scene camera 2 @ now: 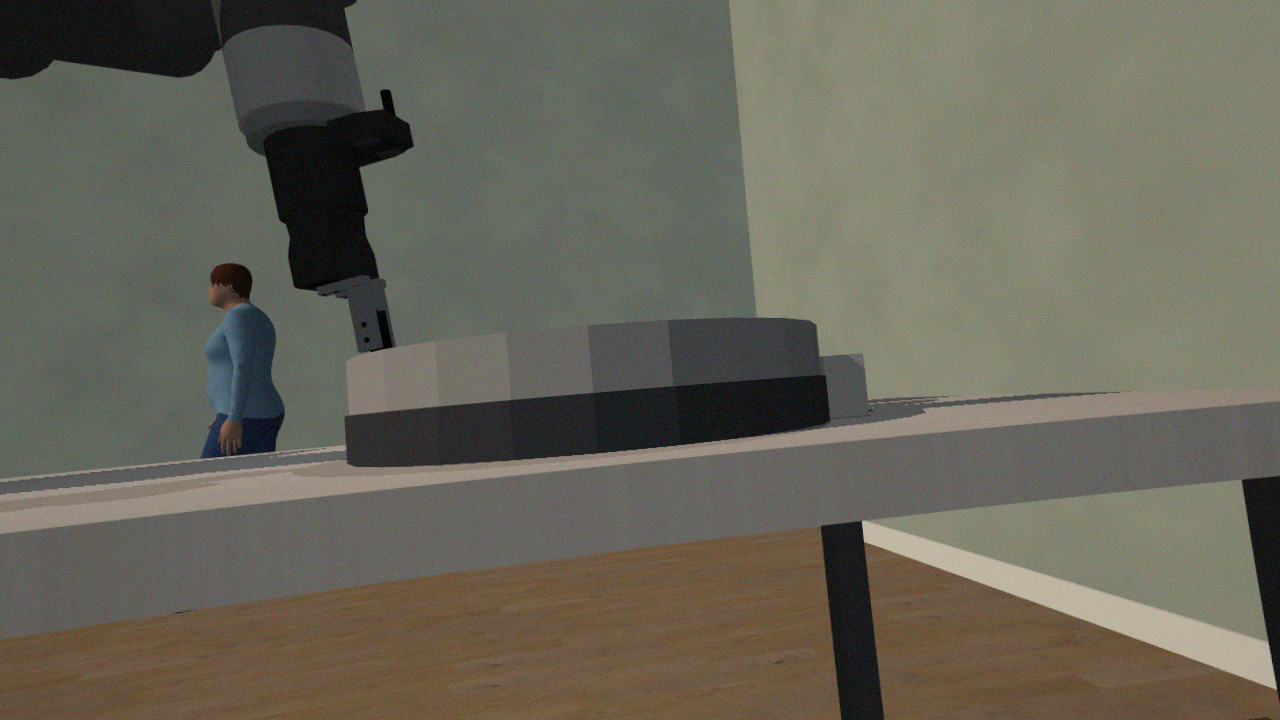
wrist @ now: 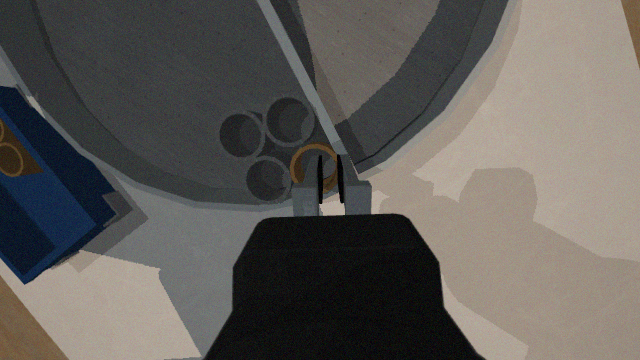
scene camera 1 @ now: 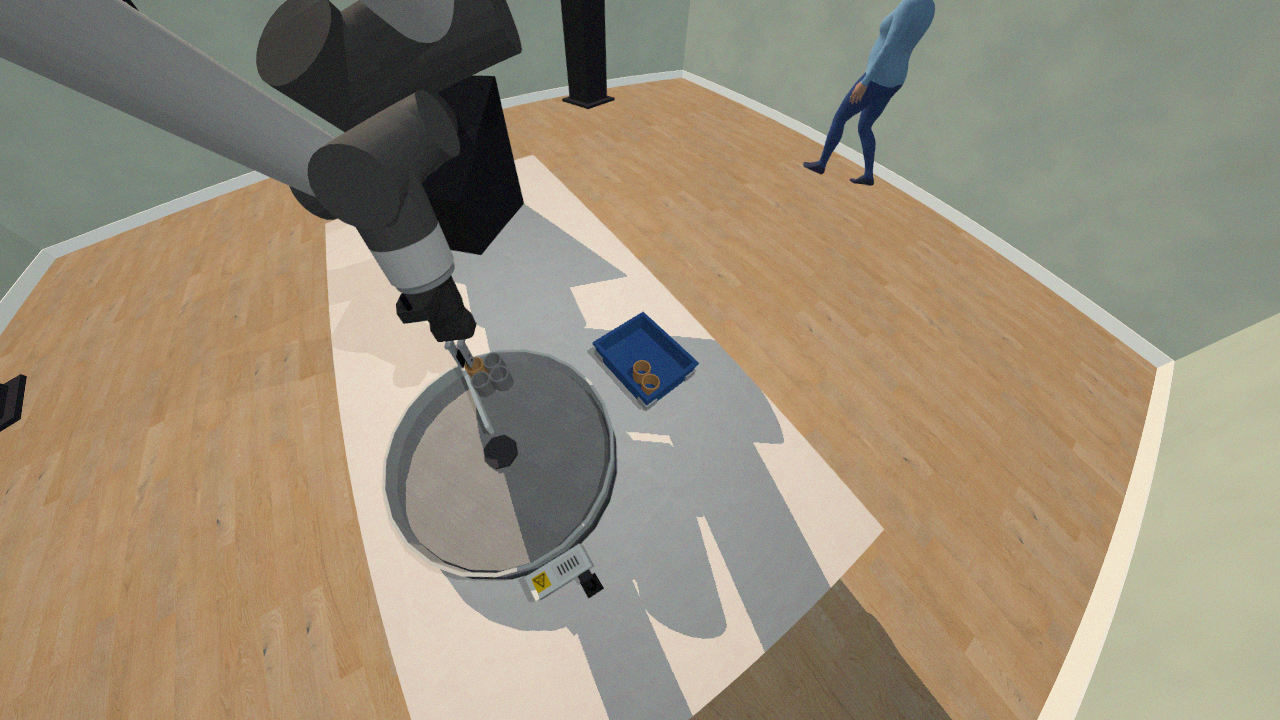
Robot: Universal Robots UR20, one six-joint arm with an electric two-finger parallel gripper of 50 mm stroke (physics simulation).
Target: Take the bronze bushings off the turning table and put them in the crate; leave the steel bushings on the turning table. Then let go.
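Frame: origin at the arm's base, x ahead, y left, z up, level; centimetres.
Where they show: gripper, fingertip midpoint: (scene camera 2: 377, 349) (wrist: 329, 169) (scene camera 1: 467, 363).
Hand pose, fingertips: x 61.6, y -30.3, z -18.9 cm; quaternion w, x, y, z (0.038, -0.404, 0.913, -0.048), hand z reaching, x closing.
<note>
Each offset is from my fingertips to the top centre of the thing. "pt": to the spot under its first point.
My gripper (scene camera 1: 467, 360) (scene camera 2: 375, 349) (wrist: 329, 169) is partly open with a narrow gap and holds nothing. It is at a bronze bushing {dy +0.9, dx +0.7, dz -0.6 cm} (scene camera 1: 477, 365) (wrist: 294, 165) near the turning table's rim; in the wrist view one finger overlaps its hole and the other its right edge. Their exact depth is unclear. Steel bushings {dy +3.1, dx +6.4, dz -0.6 cm} (wrist: 229, 136) {dy -0.3, dx +4.6, dz -0.6 cm} (wrist: 275, 120) {dy +4.2, dx +2.7, dz -0.6 cm} (wrist: 255, 180) stand close beside it on the grey turning table (scene camera 1: 554, 429) (scene camera 2: 590, 358) (wrist: 150, 100). Two bronze bushings {dy +25.4, dx +25.0, dz -5.4 cm} (scene camera 1: 638, 374) {dy +23.9, dx +28.6, dz -5.4 cm} (scene camera 1: 650, 391) are in the blue crate {dy +28.5, dx +23.3, dz -4.7 cm} (scene camera 1: 631, 344) (wrist: 60, 200). The turning table's wall hides the bushings in scene camera 2.
A pale bar {pt dy -3.7, dx +8.0, dz -1.2 cm} (scene camera 1: 477, 402) (wrist: 300, 75) crosses the turning table right beside the bronze bushing, leading to the dark hub {dy -6.7, dx +17.7, dz -3.6 cm} (scene camera 1: 500, 452). A control box {pt dy -11.8, dx +40.5, dz -3.9 cm} (scene camera 1: 567, 565) is on the turning table's far side from the gripper. A person (scene camera 1: 886, 53) (scene camera 2: 243, 358) stands beyond the table.
</note>
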